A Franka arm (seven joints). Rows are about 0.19 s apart.
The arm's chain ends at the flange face. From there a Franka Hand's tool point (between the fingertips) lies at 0.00 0.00 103.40 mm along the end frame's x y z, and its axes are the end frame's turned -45 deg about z.
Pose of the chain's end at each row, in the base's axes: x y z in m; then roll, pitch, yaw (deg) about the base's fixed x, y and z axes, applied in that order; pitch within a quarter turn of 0, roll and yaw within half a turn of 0:
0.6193 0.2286 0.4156 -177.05 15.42 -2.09
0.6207 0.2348 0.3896 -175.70 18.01 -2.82
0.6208 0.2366 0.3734 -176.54 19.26 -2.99
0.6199 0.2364 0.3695 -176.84 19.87 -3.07
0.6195 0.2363 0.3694 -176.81 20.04 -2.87
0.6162 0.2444 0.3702 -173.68 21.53 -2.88
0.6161 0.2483 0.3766 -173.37 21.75 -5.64
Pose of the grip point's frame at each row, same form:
0.5921 0.2349 0.3161 -166.95 8.80 43.52
0.5892 0.2441 0.2915 -164.16 9.68 42.85
0.5871 0.2446 0.2760 -163.81 11.13 43.01
0.5852 0.2440 0.2724 -163.57 11.75 43.08
0.5845 0.2438 0.2724 -163.42 11.85 43.30
0.5791 0.2577 0.2746 -160.25 10.78 42.80
0.5794 0.2639 0.2812 -159.89 10.73 39.99

